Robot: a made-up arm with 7 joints. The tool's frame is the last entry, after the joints.
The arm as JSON. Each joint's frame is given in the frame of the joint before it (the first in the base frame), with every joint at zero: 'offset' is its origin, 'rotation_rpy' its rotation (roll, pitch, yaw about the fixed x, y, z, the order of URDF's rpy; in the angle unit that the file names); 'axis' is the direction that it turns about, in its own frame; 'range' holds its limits. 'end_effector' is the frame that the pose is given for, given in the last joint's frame.
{
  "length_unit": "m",
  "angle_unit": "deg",
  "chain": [
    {
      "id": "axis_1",
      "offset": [
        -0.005,
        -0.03,
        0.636
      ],
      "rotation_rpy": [
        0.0,
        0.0,
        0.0
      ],
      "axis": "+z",
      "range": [
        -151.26,
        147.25
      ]
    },
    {
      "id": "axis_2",
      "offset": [
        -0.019,
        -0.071,
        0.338
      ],
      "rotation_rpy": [
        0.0,
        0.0,
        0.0
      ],
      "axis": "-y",
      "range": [
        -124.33,
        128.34
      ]
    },
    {
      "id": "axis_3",
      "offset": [
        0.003,
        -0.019,
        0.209
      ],
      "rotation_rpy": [
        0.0,
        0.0,
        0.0
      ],
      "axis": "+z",
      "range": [
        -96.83,
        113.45
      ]
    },
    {
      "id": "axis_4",
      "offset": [
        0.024,
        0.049,
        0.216
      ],
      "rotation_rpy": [
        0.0,
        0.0,
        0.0
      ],
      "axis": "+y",
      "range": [
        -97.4,
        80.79
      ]
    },
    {
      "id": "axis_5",
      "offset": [
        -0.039,
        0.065,
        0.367
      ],
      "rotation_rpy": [
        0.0,
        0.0,
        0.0
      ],
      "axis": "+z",
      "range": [
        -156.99,
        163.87
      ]
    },
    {
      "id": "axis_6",
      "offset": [
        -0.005,
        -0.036,
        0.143
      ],
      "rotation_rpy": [
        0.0,
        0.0,
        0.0
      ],
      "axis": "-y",
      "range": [
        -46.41,
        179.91
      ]
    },
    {
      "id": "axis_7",
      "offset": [
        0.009,
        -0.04,
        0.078
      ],
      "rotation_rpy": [
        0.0,
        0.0,
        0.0
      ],
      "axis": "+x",
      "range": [
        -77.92,
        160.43
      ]
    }
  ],
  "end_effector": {
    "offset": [
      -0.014,
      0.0,
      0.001
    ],
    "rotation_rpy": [
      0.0,
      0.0,
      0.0
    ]
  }
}
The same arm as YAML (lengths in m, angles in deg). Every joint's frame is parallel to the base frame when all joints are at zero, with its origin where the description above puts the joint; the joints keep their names.
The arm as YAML. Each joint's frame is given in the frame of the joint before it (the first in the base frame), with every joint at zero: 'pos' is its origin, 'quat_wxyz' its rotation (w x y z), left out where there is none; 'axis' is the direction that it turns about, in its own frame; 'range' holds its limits. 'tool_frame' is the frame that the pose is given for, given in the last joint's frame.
length_unit: m
angle_unit: deg
joints:
  - joint: axis_1
    pos: [-0.005, -0.03, 0.636]
    axis: "+z"
    range: [-151.26, 147.25]
  - joint: axis_2
    pos: [-0.019, -0.071, 0.338]
    axis: "-y"
    range: [-124.33, 128.34]
  - joint: axis_3
    pos: [0.003, -0.019, 0.209]
    axis: "+z"
    range: [-96.83, 113.45]
  - joint: axis_4
    pos: [0.024, 0.049, 0.216]
    axis: "+y"
    range: [-97.4, 80.79]
  - joint: axis_5
    pos: [-0.039, 0.065, 0.367]
    axis: "+z"
    range: [-156.99, 163.87]
  - joint: axis_6
    pos: [-0.005, -0.036, 0.143]
    axis: "-y"
    range: [-46.41, 179.91]
  - joint: axis_7
    pos: [0.009, -0.04, 0.078]
    axis: "+x"
    range: [-77.92, 160.43]
tool_frame:
  pos: [-0.014, 0.0, 0.001]

